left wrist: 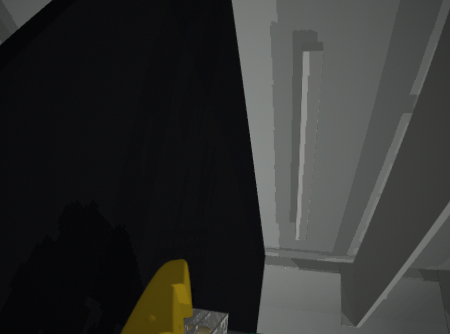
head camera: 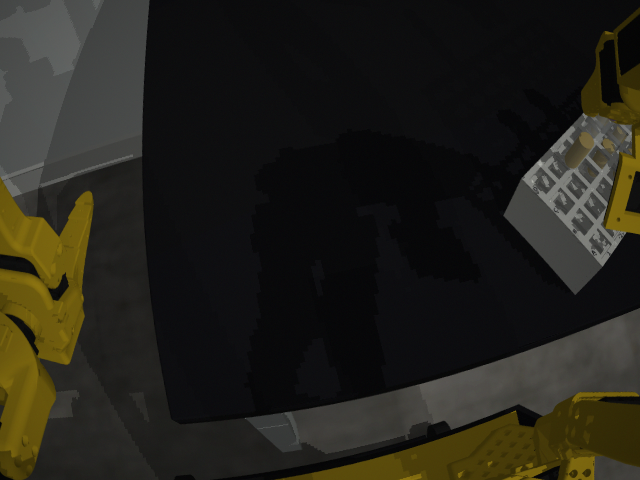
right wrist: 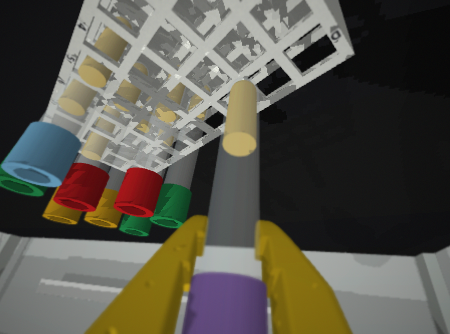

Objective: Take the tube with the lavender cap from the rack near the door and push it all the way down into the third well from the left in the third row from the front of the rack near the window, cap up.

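Frame: origin at the left arm's base, x back, y right, z up, level; centimetres.
Where they show: left hand at its tool point: (left wrist: 188, 280) (head camera: 85, 196); right hand at its tool point: (head camera: 611, 115) (right wrist: 206, 231).
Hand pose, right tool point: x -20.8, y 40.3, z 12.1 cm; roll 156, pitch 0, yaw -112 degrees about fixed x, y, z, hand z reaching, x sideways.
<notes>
Each offset is from my right tool point to the top centre of the thing. "spot": to the spot under its first point. Level surfaces: height alone.
My right gripper (right wrist: 232, 227) is shut on the tube with the lavender cap @[spot: dx +1.2, dy -1.3, dz +1.8 cm] (right wrist: 227, 305). The cap is nearest the right wrist camera, and the tube's tan-filled end points at the outer row of the white rack @[dx -1.1, dy +5.5, dz -7.7 cm] (right wrist: 344, 50) (head camera: 553, 237). In the head view the tan part of the tube (head camera: 578, 149) stands out over the rack's grid. Whether its tip is inside a well, and which, I cannot tell. My right arm covers part of the rack there. My left gripper is open; one notched jaw (left wrist: 165, 300) shows in the left wrist view, off the table's side in the head view.
In the right wrist view, tubes with a blue cap @[dx +1.7, dy +6.9, dz -1.5 cm] (right wrist: 45, 150), red caps @[spot: dx -0.5, dy +7.2, dz -2.3 cm] (right wrist: 82, 185) @[dx -2.0, dy +5.0, dz -1.5 cm] (right wrist: 137, 192) and a green cap @[spot: dx -3.1, dy +3.7, dz -2.2 cm] (right wrist: 171, 205) stand at the rack's left part, beside the held tube. The rack stands on the black table @[dz -13.4 cm] (head camera: 206, 310), near its lower right edge.
</notes>
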